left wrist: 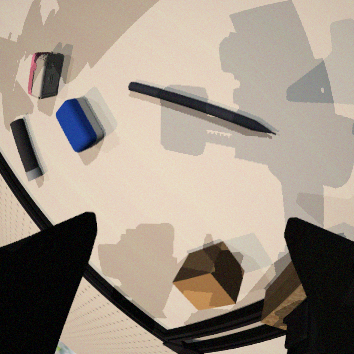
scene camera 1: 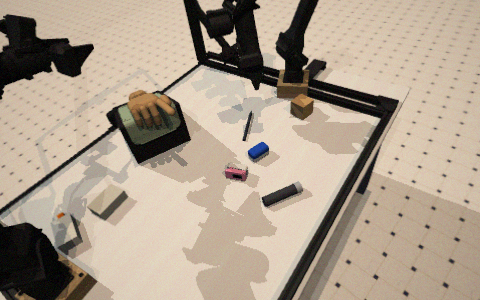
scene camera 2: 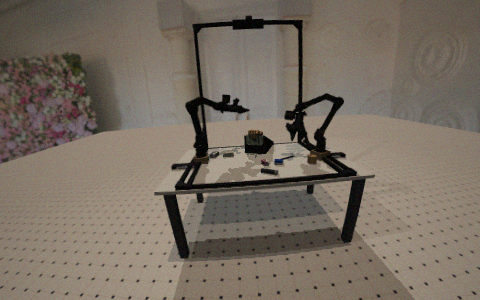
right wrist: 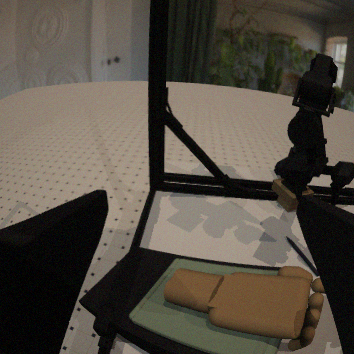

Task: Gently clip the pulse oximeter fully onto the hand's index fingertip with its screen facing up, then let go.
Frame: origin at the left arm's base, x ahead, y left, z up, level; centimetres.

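Seen in the pictures: left gripper, fingertip midpoint: [left wrist: 194,226] [scene camera 1: 256,86] [scene camera 2: 295,142]; right gripper, fingertip midpoint: [scene camera 1: 80,43] [scene camera 2: 248,110] [right wrist: 207,203]; left arm's base at its link origin: [scene camera 1: 293,77] [scene camera 2: 320,150]; right arm's base at its link origin: [scene camera 1: 51,284] [scene camera 2: 201,155].
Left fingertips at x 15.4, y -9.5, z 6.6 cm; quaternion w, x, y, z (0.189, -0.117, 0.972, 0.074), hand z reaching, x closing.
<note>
Offsets run from my left fingertips to a thing's top centre.
A small pink and dark clip-like device {dz -8.4, dx +24.5, dy -1.9 cm} [scene camera 1: 236,173] [scene camera 2: 264,162] [left wrist: 46,75], apparently the pulse oximeter, lies on the table, its pink face with a dark window toward the front. The brown hand [scene camera 1: 150,107] [scene camera 2: 255,134] [right wrist: 265,302] rests palm down on a green-topped black stand [scene camera 1: 162,146]; its longer finger at the right in scene camera 1 is bare. My right gripper [scene camera 1: 82,61] [scene camera 2: 246,109] [right wrist: 207,203] is open and empty, high above and left of the hand. My left gripper [scene camera 1: 256,86] [scene camera 2: 292,137] [left wrist: 194,226] is open and empty above the table's back right part.
Near the device lie a blue eraser {dz -8.4, dx +16.8, dy +2.7 cm} [scene camera 1: 258,150] [left wrist: 77,125], a dark cylinder {dz -8.9, dx +29.9, dy +10.8 cm} [scene camera 1: 281,195] [left wrist: 25,147] and a pen {dz -10.7, dx +4.4, dy -2.8 cm} [scene camera 1: 248,125] [left wrist: 200,106]. A wooden block {dz -6.6, dx -2.9, dy +13.3 cm} [scene camera 1: 302,106] [left wrist: 210,280] sits by the left arm's base. A grey box {dz -8.6, dx +38.2, dy -33.1 cm} [scene camera 1: 107,201] and a grey-white item {dz -8.8, dx +47.0, dy -39.7 cm} [scene camera 1: 70,232] lie near the right arm's base.
</note>
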